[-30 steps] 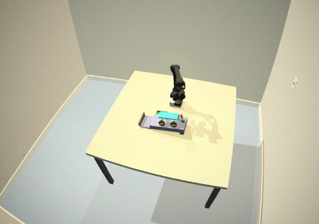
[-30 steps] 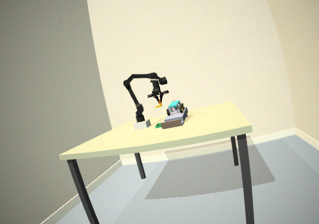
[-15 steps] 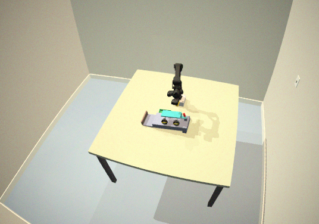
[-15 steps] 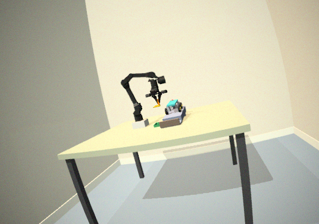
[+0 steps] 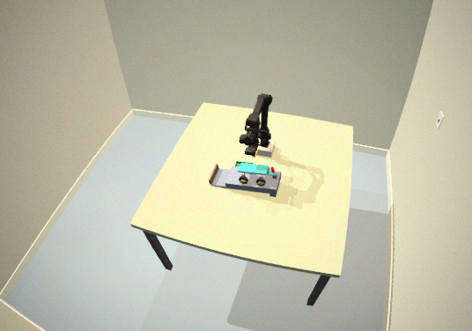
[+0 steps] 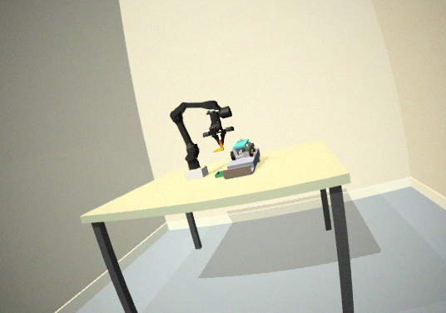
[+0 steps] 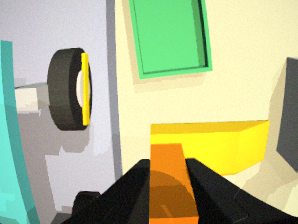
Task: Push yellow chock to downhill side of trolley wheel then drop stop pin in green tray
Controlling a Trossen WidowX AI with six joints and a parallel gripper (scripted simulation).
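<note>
Right now my gripper tip is 80 mm short of the red-headed stop pin, 160 mm to the right of it and 30 mm above it. The rest, counted from my gripper tip: yellow chock (20 mm behind, 10 mm below); then grey ramp (110 mm ahead, 40 mm to the left, 120 mm below); then teal trolley (110 mm ahead, 50 mm to the left, 50 mm below).
</note>
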